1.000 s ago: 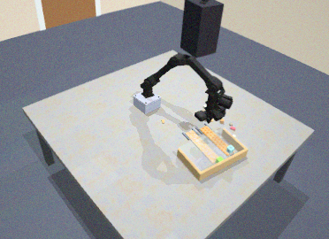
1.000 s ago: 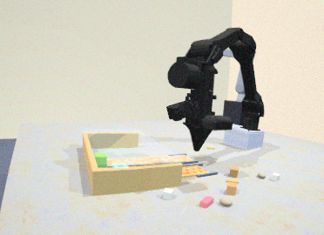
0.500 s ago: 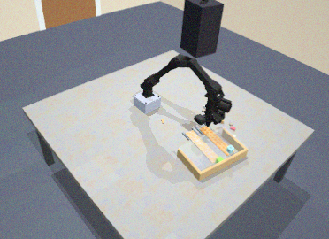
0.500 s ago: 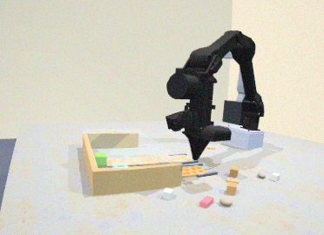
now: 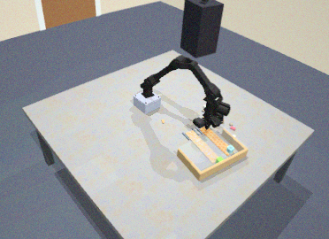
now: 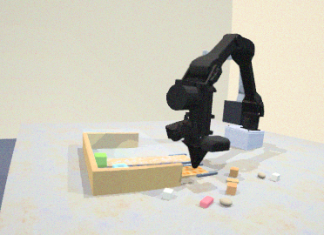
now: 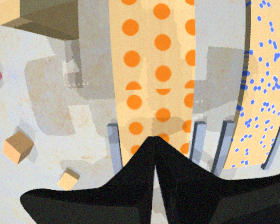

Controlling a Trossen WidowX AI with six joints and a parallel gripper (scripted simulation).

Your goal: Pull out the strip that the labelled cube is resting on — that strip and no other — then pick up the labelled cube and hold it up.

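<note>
My gripper tip is now 9 cm short of the orange dotted strip and 1 cm above it. The rest, counted from my gripper tip: pink block 7 cm ahead, 15 cm to the left, 1 cm below.
</note>
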